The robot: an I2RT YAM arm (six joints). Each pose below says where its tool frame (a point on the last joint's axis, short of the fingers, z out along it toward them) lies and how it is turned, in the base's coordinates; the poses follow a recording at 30 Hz.
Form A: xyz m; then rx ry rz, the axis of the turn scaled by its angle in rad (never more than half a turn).
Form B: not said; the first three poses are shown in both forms.
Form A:
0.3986, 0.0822, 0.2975, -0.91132, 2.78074, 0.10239
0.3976, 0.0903, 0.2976, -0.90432, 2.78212, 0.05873
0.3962, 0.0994, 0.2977, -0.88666, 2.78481, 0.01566
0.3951, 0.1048, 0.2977, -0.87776, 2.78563, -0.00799
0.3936, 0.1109, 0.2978, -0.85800, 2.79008, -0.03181
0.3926, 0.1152, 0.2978, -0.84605, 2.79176, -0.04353
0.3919, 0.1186, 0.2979, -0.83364, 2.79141, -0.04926
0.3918, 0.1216, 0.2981, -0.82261, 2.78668, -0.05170
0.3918, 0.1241, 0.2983, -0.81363, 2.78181, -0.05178
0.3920, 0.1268, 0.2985, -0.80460, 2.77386, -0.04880
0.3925, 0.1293, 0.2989, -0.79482, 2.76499, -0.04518
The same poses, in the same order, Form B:
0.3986, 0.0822, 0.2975, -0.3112, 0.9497, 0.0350, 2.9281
0.3976, 0.0903, 0.2976, -0.3091, 0.9508, 0.0201, 2.9260
0.3962, 0.0994, 0.2977, -0.3034, 0.9529, 0.0054, 2.9226
0.3951, 0.1048, 0.2977, -0.3005, 0.9538, -0.0027, 2.9207
0.3936, 0.1109, 0.2978, -0.2939, 0.9558, -0.0109, 2.9192
0.3926, 0.1152, 0.2978, -0.2900, 0.9569, -0.0149, 2.9175
0.3919, 0.1186, 0.2979, -0.2861, 0.9580, -0.0169, 2.9136
0.3918, 0.1216, 0.2981, -0.2831, 0.9589, -0.0178, 2.9060
0.3918, 0.1241, 0.2983, -0.2807, 0.9596, -0.0179, 2.8988
0.3920, 0.1268, 0.2985, -0.2785, 0.9603, -0.0169, 2.8886
0.3925, 0.1293, 0.2989, -0.2762, 0.9610, -0.0157, 2.8773

